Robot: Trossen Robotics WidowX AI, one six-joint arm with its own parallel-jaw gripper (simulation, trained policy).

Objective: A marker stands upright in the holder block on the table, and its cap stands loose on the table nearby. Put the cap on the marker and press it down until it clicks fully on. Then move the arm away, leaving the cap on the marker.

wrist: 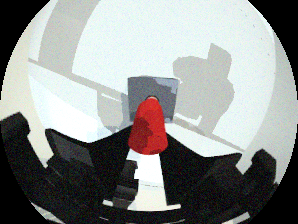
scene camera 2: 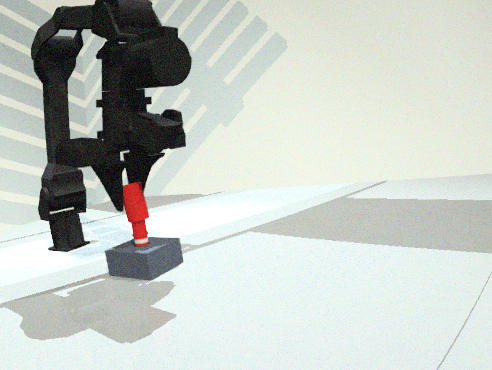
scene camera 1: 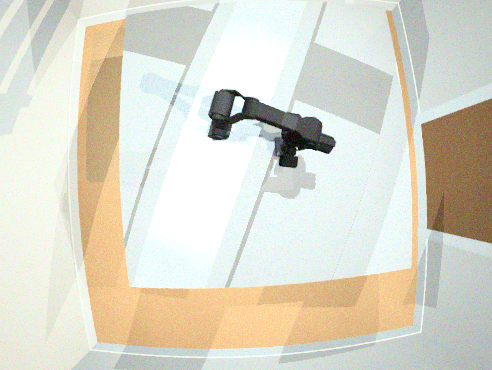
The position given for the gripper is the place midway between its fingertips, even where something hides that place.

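Red cap (scene camera 2: 135, 207), also in the wrist view (wrist: 148, 137). Scene camera 1 misses the cap, hidden by the gripper. Gripper (scene camera 2: 128, 208), also in the wrist view (wrist: 146, 131).
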